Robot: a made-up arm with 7 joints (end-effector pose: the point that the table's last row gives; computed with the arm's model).
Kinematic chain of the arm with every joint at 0, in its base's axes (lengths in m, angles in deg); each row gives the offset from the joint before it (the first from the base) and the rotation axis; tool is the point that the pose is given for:
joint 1: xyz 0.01 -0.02 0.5 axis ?
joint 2: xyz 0 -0.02 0 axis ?
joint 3: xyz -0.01 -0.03 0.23 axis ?
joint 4: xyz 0.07 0 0.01 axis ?
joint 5: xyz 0.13 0 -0.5 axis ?
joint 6: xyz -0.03 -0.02 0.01 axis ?
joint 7: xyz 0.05 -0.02 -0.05 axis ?
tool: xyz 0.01 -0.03 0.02
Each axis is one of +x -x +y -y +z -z.
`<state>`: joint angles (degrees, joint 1 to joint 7).
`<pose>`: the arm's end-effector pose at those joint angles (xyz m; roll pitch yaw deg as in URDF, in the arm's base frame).
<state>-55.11 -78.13 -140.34 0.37 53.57 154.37 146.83</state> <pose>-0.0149 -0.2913 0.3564 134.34 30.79 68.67</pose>
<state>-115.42 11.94 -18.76 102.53 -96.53 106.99 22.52</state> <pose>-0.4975 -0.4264 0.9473 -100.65 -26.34 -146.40</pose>
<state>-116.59 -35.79 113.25 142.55 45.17 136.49 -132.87</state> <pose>0.4741 0.3735 0.9338 7.94 -15.16 159.14</pose>
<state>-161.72 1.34 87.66 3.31 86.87 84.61 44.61</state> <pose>0.1044 -0.1058 0.2169 -83.62 48.55 113.55</pose>
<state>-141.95 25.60 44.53 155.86 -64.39 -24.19 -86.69</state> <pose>-0.2444 -0.2790 1.1666 -164.10 26.21 -54.58</pose>
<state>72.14 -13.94 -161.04 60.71 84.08 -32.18 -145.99</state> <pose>0.0256 -0.6088 0.4769 -54.89 -6.75 -40.49</pose>
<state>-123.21 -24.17 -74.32 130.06 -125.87 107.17 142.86</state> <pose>-0.1738 0.4006 1.1622 81.20 4.40 -54.95</pose>
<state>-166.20 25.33 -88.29 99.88 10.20 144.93 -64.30</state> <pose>-0.2650 0.5543 0.8123 37.81 32.68 176.55</pose>
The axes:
joint 1: +z
joint 2: +y
joint 3: +z
joint 4: -y
joint 5: -z
joint 6: +y
joint 7: -z

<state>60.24 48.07 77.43 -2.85 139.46 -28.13 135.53</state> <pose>-0.1793 -0.1386 0.3137 34.36 -27.21 -133.48</pose>
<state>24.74 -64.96 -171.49 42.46 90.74 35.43 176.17</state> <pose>-0.0689 -0.2142 -0.0049 26.39 -41.36 -74.49</pose>
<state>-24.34 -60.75 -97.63 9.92 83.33 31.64 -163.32</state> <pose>0.0704 -0.4101 0.3281 96.69 -77.29 -129.79</pose>
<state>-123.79 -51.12 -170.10 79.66 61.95 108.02 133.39</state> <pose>0.1456 0.5304 0.1972 -99.83 -13.64 -81.92</pose>
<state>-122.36 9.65 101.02 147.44 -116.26 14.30 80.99</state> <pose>0.0881 -0.1583 1.2807 176.41 -32.64 123.15</pose>
